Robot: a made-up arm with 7 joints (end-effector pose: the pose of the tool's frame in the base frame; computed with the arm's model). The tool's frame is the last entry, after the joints. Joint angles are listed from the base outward.
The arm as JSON. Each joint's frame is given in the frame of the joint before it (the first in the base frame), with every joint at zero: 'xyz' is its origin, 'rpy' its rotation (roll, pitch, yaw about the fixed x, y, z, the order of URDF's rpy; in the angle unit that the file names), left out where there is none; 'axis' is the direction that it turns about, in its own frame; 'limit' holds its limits. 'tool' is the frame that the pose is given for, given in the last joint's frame.
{
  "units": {
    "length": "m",
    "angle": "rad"
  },
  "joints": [
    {
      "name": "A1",
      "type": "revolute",
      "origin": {
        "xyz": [
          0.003,
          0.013,
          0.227
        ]
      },
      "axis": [
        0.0,
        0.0,
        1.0
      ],
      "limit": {
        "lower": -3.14,
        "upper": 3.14
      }
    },
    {
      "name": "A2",
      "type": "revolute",
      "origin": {
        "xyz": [
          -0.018,
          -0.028,
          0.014
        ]
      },
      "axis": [
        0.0,
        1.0,
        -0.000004
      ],
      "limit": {
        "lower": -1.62,
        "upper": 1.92
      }
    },
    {
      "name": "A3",
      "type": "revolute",
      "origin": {
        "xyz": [
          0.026,
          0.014,
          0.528
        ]
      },
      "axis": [
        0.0,
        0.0,
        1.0
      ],
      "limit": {
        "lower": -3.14,
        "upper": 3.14
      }
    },
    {
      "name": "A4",
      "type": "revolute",
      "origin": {
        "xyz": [
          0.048,
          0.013,
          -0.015
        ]
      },
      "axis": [
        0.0,
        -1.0,
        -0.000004
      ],
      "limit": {
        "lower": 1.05,
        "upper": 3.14
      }
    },
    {
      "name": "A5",
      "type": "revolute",
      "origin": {
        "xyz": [
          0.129,
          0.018,
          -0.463
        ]
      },
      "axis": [
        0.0,
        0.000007,
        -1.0
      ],
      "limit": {
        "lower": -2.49,
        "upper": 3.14
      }
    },
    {
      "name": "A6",
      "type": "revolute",
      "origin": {
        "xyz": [
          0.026,
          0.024,
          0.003
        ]
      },
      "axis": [
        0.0,
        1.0,
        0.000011
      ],
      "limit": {
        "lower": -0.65,
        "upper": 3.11
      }
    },
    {
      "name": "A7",
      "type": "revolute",
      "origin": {
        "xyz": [
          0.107,
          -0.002,
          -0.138
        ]
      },
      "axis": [
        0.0,
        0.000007,
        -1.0
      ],
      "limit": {
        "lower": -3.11,
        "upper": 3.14
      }
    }
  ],
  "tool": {
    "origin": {
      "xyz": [
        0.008,
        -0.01,
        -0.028
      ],
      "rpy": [
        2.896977,
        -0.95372,
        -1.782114
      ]
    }
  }
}
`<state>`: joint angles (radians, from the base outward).
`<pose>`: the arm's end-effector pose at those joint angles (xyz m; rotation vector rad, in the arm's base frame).
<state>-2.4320 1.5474 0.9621 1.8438 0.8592 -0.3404 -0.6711</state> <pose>-0.4592 -0.8611 -0.1513 2.1620 2.1736 0.3761</pose>
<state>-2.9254 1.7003 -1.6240 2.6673 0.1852 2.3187 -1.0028</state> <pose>-0.8852 0.1262 0.0306 -0.4654 -1.0983 -2.7130</pose>
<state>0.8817 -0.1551 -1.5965 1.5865 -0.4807 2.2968 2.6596</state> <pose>0.3122 -0.3709 0.7272 -2.2869 -0.6237 -0.4845</pose>
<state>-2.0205 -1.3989 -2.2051 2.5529 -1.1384 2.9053 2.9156</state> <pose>0.2539 0.8235 0.2583 -1.0527 -2.0807 1.3943</pose>
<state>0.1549 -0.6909 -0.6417 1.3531 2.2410 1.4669 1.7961</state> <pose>0.1257 -0.2796 1.1056 1.2702 -0.4913 -2.6235</pose>
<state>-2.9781 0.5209 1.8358 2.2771 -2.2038 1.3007 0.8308</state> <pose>-0.4160 -0.4385 1.1573 -1.8486 -0.6451 0.7596</pose>
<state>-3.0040 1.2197 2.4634 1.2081 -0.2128 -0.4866 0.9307</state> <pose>-0.3108 -0.3845 0.9744 0.5201 1.3522 -0.1946</pose>
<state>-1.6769 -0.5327 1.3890 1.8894 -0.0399 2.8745 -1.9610</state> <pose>0.3848 0.2769 0.7894 2.4650 -0.2564 -0.0564</pose>
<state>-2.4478 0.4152 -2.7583 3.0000 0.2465 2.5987 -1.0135</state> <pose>-0.3138 -0.0593 1.0733 -1.8864 -0.1221 -1.7622</pose>
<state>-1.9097 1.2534 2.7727 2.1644 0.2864 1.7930 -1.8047</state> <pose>-0.1307 -0.5665 0.9464 -0.7840 0.0480 -1.6679</pose>
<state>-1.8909 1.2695 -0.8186 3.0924 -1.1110 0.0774 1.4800</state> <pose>-0.2089 -1.0788 0.5204 -1.1589 -1.2060 1.4666</pose>
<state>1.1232 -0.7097 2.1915 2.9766 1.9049 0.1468 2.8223</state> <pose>-0.3573 -0.6195 1.1660 0.2144 0.2647 0.6866</pose>
